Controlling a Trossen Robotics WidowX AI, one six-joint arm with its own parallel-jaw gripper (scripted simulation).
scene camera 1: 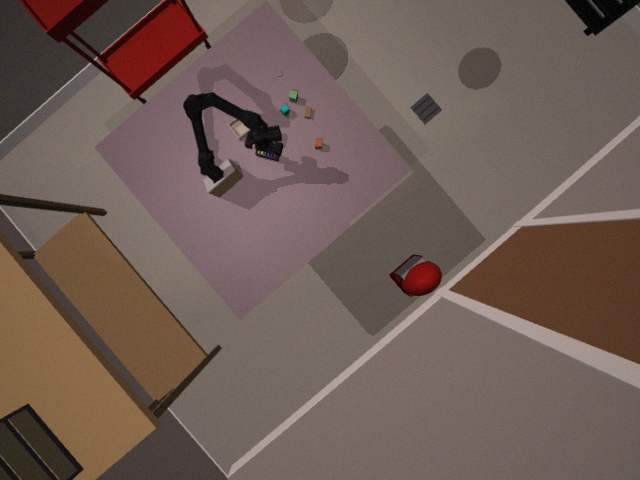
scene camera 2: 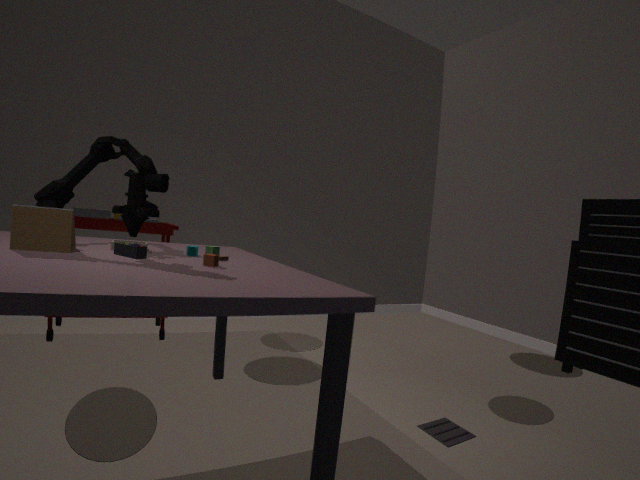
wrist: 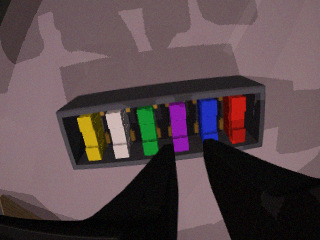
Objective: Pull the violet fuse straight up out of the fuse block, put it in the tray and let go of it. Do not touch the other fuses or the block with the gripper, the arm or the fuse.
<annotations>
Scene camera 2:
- my gripper: 133,236
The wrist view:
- my gripper: 188,150
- violet fuse: 177,117
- green fuse: 147,121
</annotations>
